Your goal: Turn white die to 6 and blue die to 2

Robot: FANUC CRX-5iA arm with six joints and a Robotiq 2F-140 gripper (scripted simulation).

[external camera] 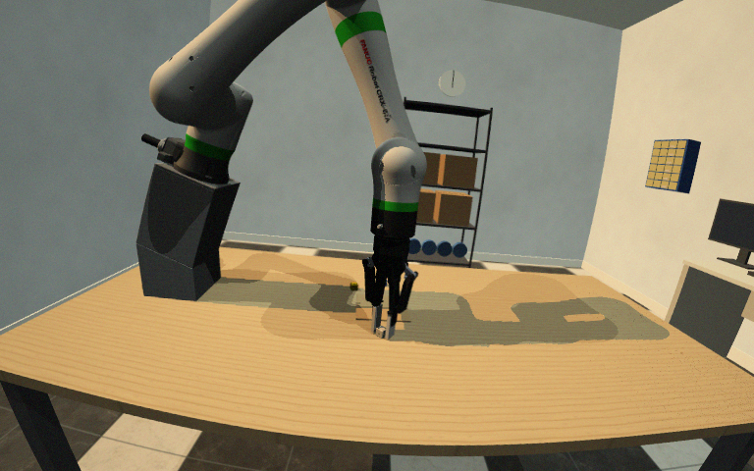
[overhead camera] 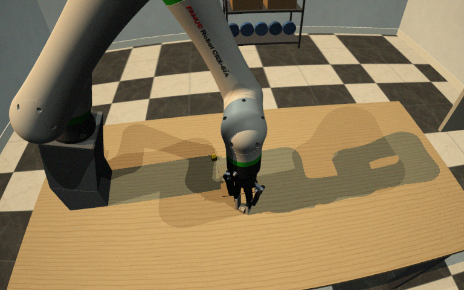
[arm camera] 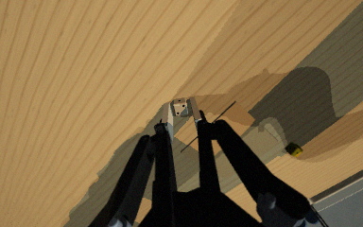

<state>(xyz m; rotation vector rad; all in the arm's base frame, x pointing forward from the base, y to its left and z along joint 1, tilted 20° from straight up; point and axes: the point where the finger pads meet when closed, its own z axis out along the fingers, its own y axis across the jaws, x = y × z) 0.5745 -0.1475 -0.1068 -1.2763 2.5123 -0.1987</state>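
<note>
My hand is 30 mm above the white die. Round my hand: blue die (10 mm ahead, 290 mm to the left, 30 mm below); tan mat (130 mm to the left, 30 mm below); yellow die (80 mm behind, 240 mm to the left, 30 mm below).
</note>
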